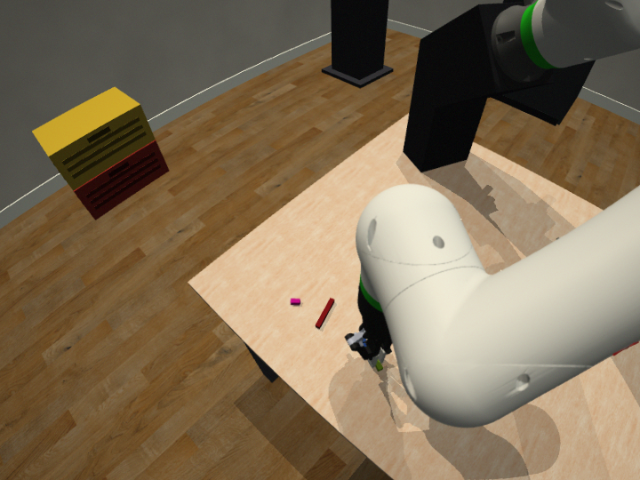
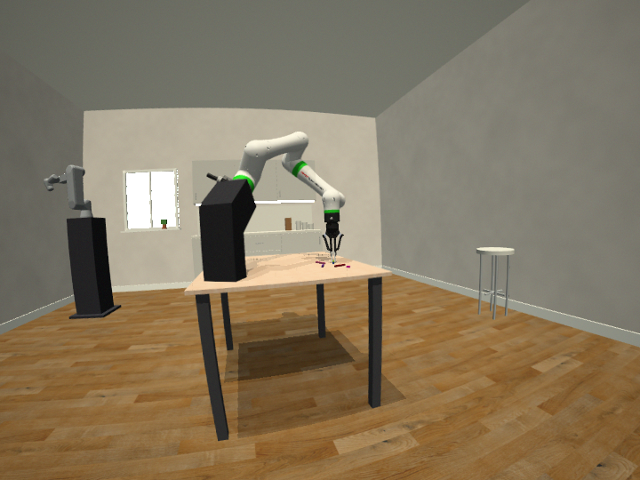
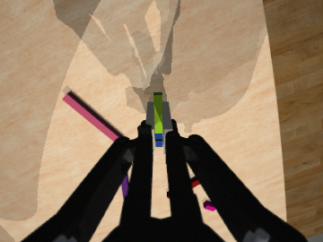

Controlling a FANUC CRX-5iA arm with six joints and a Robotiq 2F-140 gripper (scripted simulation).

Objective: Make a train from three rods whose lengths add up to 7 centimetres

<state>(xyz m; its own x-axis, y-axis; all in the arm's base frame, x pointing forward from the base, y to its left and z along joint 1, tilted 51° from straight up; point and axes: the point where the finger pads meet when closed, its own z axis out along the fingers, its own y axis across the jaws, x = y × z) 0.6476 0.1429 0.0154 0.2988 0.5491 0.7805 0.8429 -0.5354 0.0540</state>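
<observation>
Now: hand 3 cm above the lime rod. Also, from my hand: blue cube (4 cm to the right, 3 cm below, 1 cm behind); pink rod (8 cm behind, 3 cm below, 2 cm to the left); purple rod (10 cm to the right, 9 cm behind, 3 cm below).
</observation>
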